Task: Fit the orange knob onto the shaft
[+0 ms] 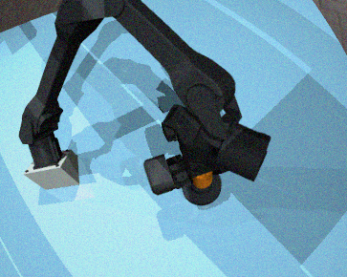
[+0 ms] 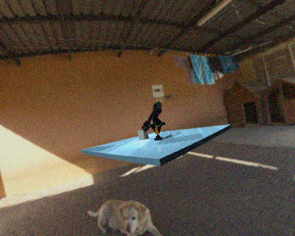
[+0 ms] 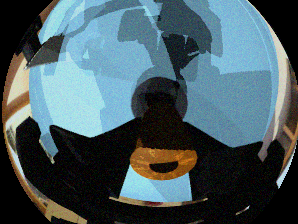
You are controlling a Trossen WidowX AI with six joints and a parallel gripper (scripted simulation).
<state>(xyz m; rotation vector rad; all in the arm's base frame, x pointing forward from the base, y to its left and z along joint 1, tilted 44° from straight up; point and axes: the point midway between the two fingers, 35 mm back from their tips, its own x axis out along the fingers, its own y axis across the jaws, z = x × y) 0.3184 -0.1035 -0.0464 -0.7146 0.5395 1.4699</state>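
Right now my gripper tip is 20 mm below the orange knob. Also, from my gripper tip: dark round pedestal 40 mm below.
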